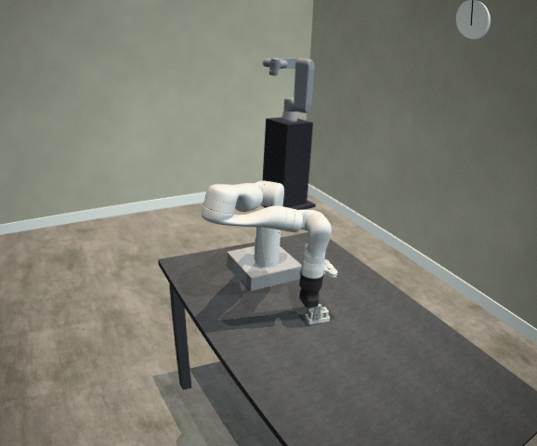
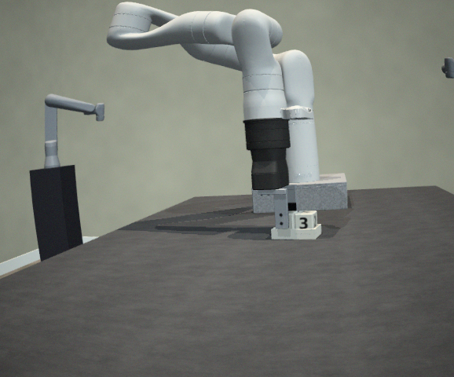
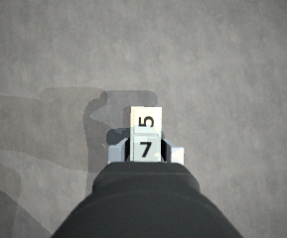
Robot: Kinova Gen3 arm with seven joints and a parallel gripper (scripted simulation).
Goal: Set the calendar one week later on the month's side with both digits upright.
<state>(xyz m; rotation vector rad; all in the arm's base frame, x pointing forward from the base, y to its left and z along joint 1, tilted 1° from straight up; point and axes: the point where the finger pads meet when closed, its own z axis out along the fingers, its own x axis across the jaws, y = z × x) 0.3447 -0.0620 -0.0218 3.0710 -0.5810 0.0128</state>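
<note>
My gripper is now 30 mm above the white tray, 20 mm to the right of it and 10 mm short of it.
</note>
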